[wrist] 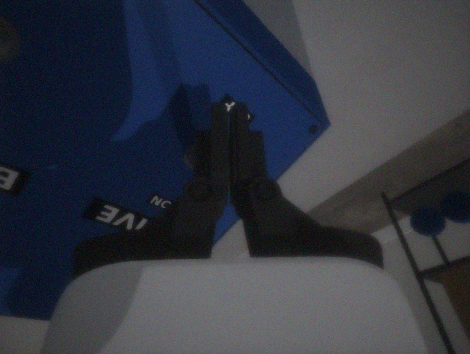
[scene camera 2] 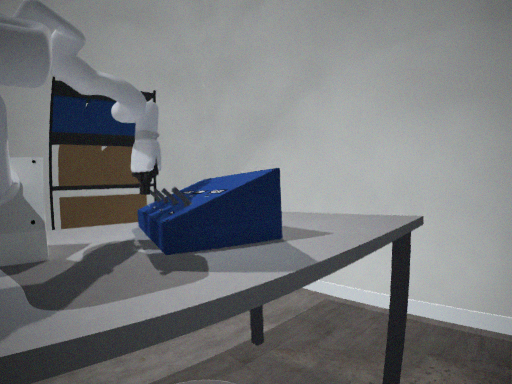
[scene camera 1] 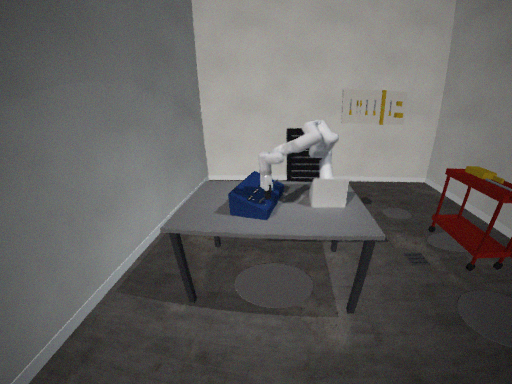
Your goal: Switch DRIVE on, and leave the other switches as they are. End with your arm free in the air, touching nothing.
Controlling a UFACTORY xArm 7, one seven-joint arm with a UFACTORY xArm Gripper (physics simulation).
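Places are measured from the arm's base along level axes (x ahead, y up, z right), in centimetres.
Where they show: gripper, fingertip midpoint: (wrist: pixel 227 124) (scene camera 2: pixel 144 194) (scene camera 1: pixel 268 198); arm's base, origin of the base link: (scene camera 1: pixel 326 184).
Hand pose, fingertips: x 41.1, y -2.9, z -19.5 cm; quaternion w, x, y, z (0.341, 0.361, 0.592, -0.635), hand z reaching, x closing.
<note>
Things, the pixels of their top centre, and the offset from my fingertips. "pt": a spot on its surface instead. Level surfaces: height alone.
- DRIVE label, middle of its top: (wrist: pixel 141 230) dz +0.1, dx +12.0, dy +0.4 cm
- small far label, surface spot: (wrist: pixel 251 117) pt dz -3.1, dx +1.7, dy -4.1 cm
- DRIVE lever, surface spot: (wrist: pixel 189 156) pt dz -0.5, dx +5.4, dy -2.2 cm
- lever's blurred end, surface spot: (wrist: pixel 7 40) pt dz +9.8, dx +2.7, dy -2.3 cm
- grey table, its level: dy -11.3 cm
A blue sloped switch box (scene camera 1: pixel 245 208) (scene camera 2: pixel 225 220) (wrist: pixel 65 115) stands on the table. Three dark levers, one of them nearest the camera (scene camera 2: pixel 181 196), lean roughly parallel in the second scene view. In the wrist view, the DRIVE label (wrist: pixel 117 215) and its ON label (wrist: pixel 160 201) are partly covered by my gripper (scene camera 1: pixel 268 196) (scene camera 2: pixel 145 192) (wrist: pixel 227 124). It is shut and empty, with its tips over the small far label (wrist: pixel 251 117). The DRIVE lever (wrist: pixel 189 156) is mostly hidden behind the left finger; its position and any contact cannot be told.
Another lever's blurred end (wrist: pixel 7 40) and part of another label (wrist: pixel 11 178) show at the wrist view's left. A white block (scene camera 1: pixel 328 193) stands by the arm's base on the grey table (scene camera 1: pixel 300 220). A shelf rack (scene camera 2: pixel 51 150) and a red cart (scene camera 1: pixel 467 232) stand away from the table.
</note>
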